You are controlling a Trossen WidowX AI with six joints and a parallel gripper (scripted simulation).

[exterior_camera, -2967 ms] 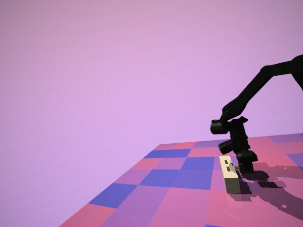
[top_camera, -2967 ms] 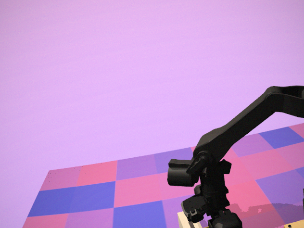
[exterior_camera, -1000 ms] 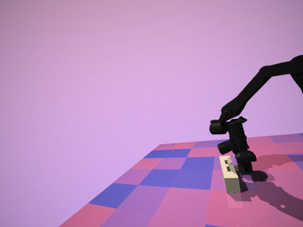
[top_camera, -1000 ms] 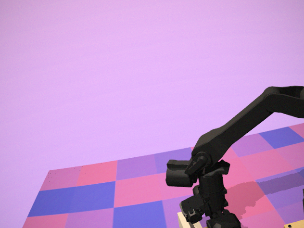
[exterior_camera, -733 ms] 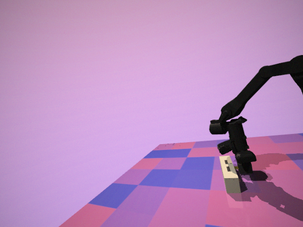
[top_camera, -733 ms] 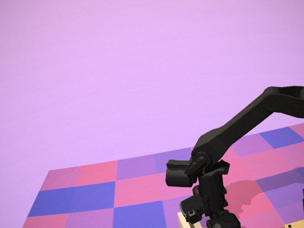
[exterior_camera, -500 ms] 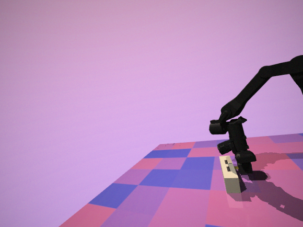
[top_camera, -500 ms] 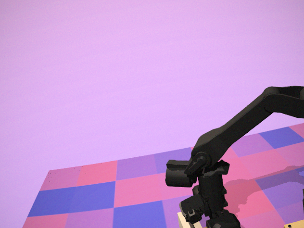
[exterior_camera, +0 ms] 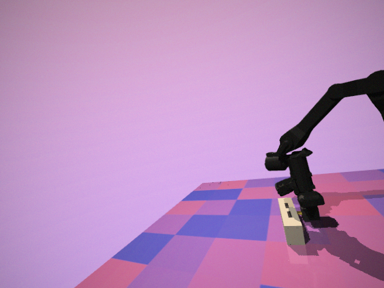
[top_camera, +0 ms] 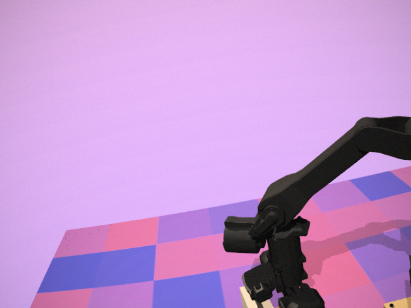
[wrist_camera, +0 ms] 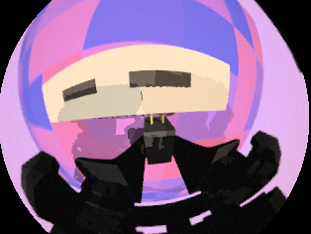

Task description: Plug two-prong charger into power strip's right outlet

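Right now my gripper tip is 20 mm short of the charger and 10 mm below it.
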